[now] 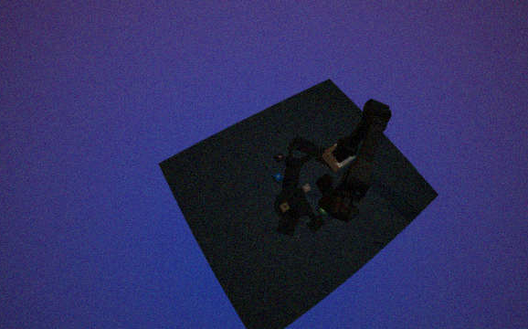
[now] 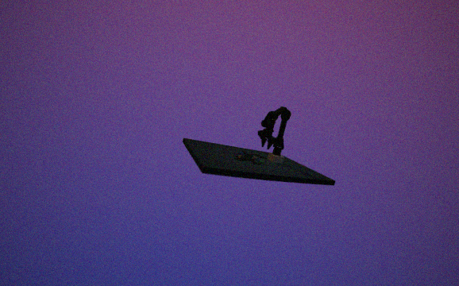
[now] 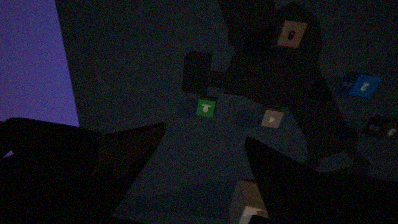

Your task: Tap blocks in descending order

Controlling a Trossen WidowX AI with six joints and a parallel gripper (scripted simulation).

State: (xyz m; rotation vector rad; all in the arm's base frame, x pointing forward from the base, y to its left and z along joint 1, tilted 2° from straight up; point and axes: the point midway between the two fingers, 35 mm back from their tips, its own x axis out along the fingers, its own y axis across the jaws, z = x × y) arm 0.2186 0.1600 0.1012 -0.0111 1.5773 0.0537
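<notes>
Right now my gripper tip is 110 mm above the green block. Also, from my gripper tip: blue block: 80 mm ahead, 240 mm to the right, 110 mm below; white block: 130 mm ahead, 100 mm to the right, 110 mm below; tan block: 120 mm to the right, 110 mm below.
</notes>
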